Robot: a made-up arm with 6 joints. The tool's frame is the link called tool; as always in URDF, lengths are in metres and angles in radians. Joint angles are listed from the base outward. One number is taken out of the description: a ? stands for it. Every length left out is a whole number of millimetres.
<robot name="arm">
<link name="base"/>
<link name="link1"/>
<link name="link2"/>
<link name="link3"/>
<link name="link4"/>
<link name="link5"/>
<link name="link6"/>
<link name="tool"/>
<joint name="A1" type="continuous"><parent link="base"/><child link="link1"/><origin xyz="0 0 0.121" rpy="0 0 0"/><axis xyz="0 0 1"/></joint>
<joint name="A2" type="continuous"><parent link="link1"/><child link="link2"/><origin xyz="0 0 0" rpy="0 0 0"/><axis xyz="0 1 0"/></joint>
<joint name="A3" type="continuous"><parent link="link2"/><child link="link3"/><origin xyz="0 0 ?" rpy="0 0 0"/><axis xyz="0 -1 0"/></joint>
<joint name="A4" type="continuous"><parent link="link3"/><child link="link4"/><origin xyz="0.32 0 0" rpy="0 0 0"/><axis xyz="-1 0 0"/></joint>
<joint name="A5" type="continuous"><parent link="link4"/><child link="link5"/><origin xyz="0 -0.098 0" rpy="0 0 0"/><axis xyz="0 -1 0"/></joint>
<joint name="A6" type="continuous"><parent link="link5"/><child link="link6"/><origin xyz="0 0 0" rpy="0 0 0"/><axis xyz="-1 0 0"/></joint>
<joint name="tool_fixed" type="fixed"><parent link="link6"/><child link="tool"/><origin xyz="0 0 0" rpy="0 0 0"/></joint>
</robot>
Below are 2 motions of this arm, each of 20 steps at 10 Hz.
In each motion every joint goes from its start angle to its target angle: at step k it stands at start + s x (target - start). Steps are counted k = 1, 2, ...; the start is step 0. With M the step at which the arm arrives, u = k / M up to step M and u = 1 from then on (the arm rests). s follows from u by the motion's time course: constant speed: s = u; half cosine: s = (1 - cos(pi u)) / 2; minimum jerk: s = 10 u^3 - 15 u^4 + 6 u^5.
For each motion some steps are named. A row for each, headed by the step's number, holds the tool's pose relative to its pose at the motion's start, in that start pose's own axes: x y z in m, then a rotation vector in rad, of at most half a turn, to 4 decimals.
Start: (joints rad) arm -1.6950 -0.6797 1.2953 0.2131 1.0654 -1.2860
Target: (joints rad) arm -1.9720 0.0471 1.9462 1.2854 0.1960 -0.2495
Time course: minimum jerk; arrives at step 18
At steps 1, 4, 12, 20:
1: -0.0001 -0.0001 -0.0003 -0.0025 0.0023 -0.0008
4: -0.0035 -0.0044 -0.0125 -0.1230 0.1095 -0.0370
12: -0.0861 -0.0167 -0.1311 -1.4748 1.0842 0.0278
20: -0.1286 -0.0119 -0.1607 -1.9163 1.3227 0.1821

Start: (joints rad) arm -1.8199 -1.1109 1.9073 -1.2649 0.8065 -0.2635
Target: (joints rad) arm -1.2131 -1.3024 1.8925 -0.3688 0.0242 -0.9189
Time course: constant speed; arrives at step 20
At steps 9, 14, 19, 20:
9: 0.1297 0.0455 0.1548 -0.0474 0.1316 0.1281
14: 0.1765 0.0798 0.2548 -0.1233 0.1736 0.0973
19: 0.2032 0.1198 0.3587 -0.2101 0.1670 -0.0029
20: 0.2061 0.1284 0.3795 -0.2270 0.1583 -0.0301

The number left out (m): 0.308
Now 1 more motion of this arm.
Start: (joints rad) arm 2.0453 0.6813 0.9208 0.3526 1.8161 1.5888
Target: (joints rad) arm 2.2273 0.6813 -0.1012 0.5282 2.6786 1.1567
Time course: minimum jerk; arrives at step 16
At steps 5, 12, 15, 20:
5: -0.0468 -0.0083 0.0363 0.1777 0.0054 0.0047
12: -0.1894 -0.1327 0.1668 0.9109 0.1662 -0.0199
15: -0.2017 -0.1598 0.1802 1.0106 0.2090 -0.0301
20: -0.2019 -0.1604 0.1805 1.0128 0.2100 -0.0304

